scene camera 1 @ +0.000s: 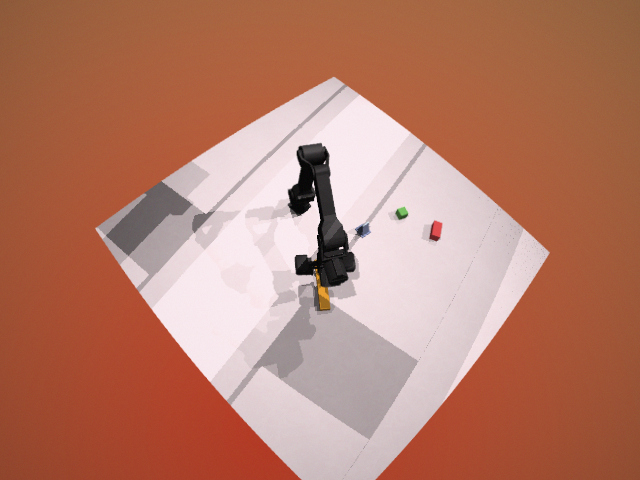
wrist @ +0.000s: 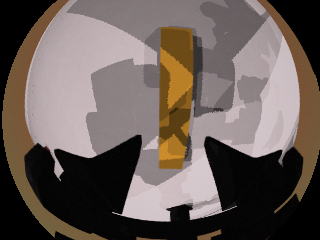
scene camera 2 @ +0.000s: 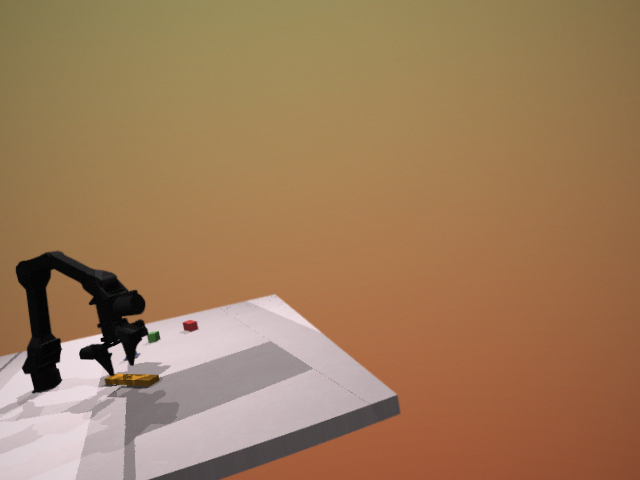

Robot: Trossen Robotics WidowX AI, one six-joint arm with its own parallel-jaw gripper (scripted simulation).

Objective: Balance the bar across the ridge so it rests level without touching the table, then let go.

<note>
My gripper is open, holding nothing. I also see an orange bar.
My gripper is seen too in scene camera 1 and in the wrist view.
</note>
